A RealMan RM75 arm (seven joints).
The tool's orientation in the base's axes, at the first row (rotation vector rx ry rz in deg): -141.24, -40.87, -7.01
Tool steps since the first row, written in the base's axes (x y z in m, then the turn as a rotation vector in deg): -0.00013, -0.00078, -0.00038, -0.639, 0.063, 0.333; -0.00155, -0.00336, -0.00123, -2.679, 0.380, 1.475; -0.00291, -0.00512, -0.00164, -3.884, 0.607, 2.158; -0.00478, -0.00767, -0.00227, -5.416, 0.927, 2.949; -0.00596, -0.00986, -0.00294, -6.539, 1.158, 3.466; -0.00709, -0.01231, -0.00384, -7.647, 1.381, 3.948; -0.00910, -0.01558, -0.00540, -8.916, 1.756, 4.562; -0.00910, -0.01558, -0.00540, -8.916, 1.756, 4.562; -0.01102, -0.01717, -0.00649, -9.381, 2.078, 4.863; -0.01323, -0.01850, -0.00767, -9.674, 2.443, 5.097; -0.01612, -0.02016, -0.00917, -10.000, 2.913, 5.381
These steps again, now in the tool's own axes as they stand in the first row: -0.00056, 0.00067, -0.00010, -0.438, -0.539, -0.202; -0.00317, 0.00216, -0.00070, -1.765, -2.379, -0.849; -0.00525, 0.00289, -0.00122, -2.529, -3.498, -1.217; -0.00818, 0.00402, -0.00196, -3.503, -4.904, -1.603; -0.01036, 0.00527, -0.00251, -4.233, -5.901, -1.835; -0.01267, 0.00684, -0.00302, -4.963, -6.868, -2.044; -0.01627, 0.00886, -0.00336, -5.728, -8.089, -2.269; -0.01627, 0.00886, -0.00336, -5.728, -8.089, -2.269; -0.01891, 0.00952, -0.00318, -5.905, -8.703, -2.315; -0.02169, 0.00990, -0.00277, -5.931, -9.225, -2.293; -0.02528, 0.01031, -0.00223, -5.924, -9.862, -2.253
